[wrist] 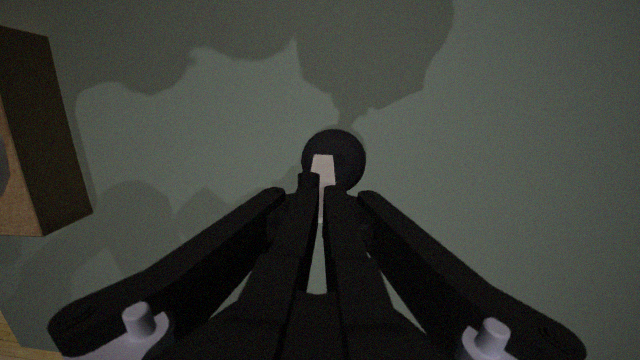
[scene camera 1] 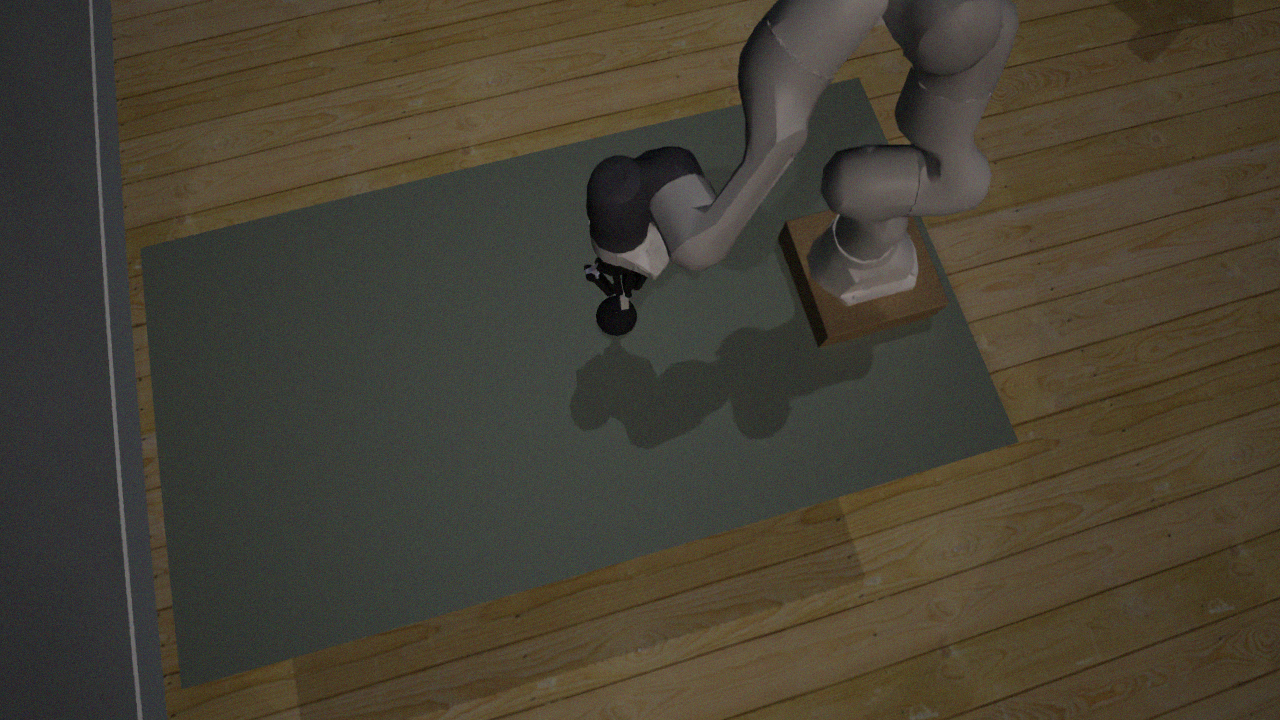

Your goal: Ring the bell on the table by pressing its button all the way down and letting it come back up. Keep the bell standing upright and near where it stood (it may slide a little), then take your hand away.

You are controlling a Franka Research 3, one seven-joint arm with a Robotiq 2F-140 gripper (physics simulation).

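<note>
The bell shows as a dark round shape on the grey-green mat. It looks upright. Its button cannot be made out; the fingertips cover part of the bell in both views. My gripper is shut and empty, pointing down. Its pale fingertip pads overlap the bell's near part in the wrist view and its upper edge in the scene view. Whether the tips touch the bell or hang above it cannot be told.
The arm stands on a wooden block toward the right of the mat in the scene view. The arm's shadow lies on the mat beside the bell. Plank floor surrounds the mat, and a dark grey surface runs along the left edge.
</note>
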